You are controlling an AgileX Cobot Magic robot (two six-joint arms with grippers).
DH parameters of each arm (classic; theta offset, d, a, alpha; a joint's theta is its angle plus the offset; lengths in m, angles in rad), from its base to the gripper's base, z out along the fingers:
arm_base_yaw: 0 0.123 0 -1.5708
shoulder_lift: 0.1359 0 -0.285 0
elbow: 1.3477 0 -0.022 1.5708
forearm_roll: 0 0.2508 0 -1.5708
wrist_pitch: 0 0 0.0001 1.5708
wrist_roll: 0 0.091 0 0
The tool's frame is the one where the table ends.
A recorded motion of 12 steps. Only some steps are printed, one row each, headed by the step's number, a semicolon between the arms.
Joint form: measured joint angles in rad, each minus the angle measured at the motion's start. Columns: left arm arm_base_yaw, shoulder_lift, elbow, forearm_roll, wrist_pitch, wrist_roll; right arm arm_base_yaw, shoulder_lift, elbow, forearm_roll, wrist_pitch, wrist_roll.
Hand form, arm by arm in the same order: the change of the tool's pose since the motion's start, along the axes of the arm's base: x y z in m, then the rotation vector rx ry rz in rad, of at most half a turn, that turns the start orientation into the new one. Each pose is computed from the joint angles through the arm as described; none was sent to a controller.
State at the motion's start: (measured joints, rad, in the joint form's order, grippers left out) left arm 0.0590 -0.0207 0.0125 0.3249 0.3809 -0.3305; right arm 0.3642 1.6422 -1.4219 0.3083 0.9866 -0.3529
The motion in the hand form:
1: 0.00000 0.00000 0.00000 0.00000 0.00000 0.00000; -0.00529 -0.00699 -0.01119 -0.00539 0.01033 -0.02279
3: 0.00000 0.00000 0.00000 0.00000 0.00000 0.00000; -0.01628 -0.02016 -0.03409 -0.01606 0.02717 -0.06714
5: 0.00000 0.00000 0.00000 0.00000 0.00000 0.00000; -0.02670 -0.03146 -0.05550 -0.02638 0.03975 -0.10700
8: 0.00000 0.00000 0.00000 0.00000 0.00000 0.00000; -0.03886 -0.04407 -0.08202 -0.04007 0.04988 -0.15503
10: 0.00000 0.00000 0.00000 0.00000 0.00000 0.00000; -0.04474 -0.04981 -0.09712 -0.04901 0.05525 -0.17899
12: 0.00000 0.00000 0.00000 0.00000 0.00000 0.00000; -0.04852 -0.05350 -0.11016 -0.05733 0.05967 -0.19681
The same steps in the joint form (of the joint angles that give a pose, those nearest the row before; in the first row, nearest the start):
1: 0.0000 0.0000 0.0000 0.0000 0.0000 0.0000; -0.0120 -0.0221 0.0696 0.0006 -0.0375 -0.0006
3: 0.0000 0.0000 0.0000 0.0000 0.0000 0.0000; -0.0345 -0.0606 0.2038 0.0028 -0.1170 -0.0032
5: 0.0000 0.0000 0.0000 0.0000 0.0000 0.0000; -0.0538 -0.0885 0.3206 0.0058 -0.1936 -0.0064
8: 0.0000 0.0000 0.0000 0.0000 0.0000 0.0000; -0.0756 -0.1095 0.4529 0.0108 -0.2948 -0.0117
10: 0.0000 0.0000 0.0000 0.0000 0.0000 0.0000; -0.0849 -0.1111 0.5185 0.0147 -0.3532 -0.0156
12: 0.0000 0.0000 0.0000 0.0000 0.0000 0.0000; -0.0902 -0.1036 0.5669 0.0189 -0.4042 -0.0195

